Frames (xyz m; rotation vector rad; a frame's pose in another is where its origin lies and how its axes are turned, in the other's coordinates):
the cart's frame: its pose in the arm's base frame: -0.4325 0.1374 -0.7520 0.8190 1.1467 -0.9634
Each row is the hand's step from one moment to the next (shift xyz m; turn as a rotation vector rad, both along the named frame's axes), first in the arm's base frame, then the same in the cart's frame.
Working: the arm's base frame: its pose in the cart's frame: -0.6509 0.3820 0.4493 -0.8190 -1.1467 0.9634

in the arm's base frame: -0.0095 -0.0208 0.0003 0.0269 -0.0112 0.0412
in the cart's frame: 0.0025 -0.0166 0.0155 -0.0345 0.0225 0.0291
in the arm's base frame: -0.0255 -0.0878 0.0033 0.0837 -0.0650 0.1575
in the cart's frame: 0.0105 -0.0565 0.0712 -0.1302 0.0600 0.1244
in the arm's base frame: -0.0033 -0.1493 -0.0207 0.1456 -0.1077 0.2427
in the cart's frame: 0.0486 -0.0602 0.1294 -0.1971 0.1050 0.2045
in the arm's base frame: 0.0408 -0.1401 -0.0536 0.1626 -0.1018 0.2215
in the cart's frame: 0.0843 -0.0174 0.1294 -0.1754 0.1220 0.2005
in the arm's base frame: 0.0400 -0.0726 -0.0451 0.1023 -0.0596 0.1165
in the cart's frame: 0.0629 0.0076 0.0699 -0.0890 0.0774 0.1169
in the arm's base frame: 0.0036 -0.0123 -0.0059 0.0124 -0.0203 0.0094
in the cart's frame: 0.0086 -0.0016 0.0111 -0.0037 0.0042 0.0250
